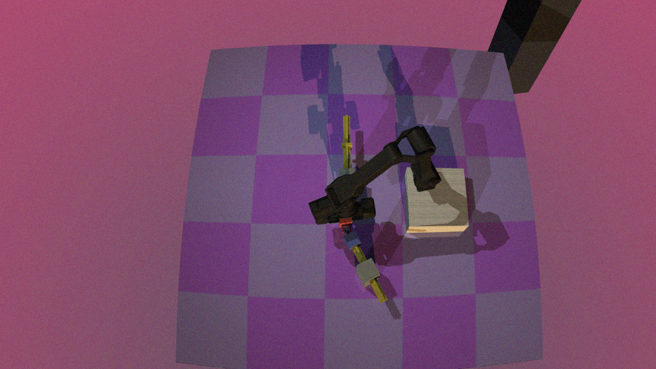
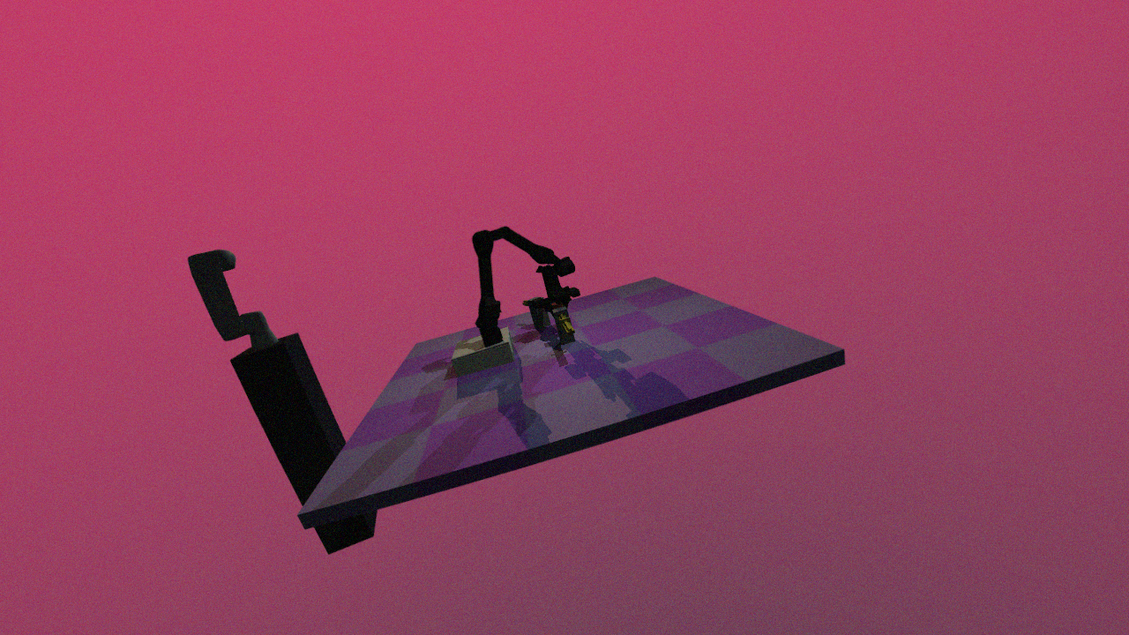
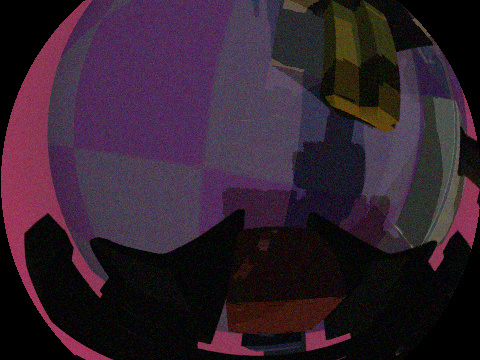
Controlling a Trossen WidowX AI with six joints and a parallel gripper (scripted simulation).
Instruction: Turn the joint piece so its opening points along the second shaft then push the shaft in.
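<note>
Right now the red square joint piece is 2 cm to the left of my gripper tip and 4 cm above it.
</note>
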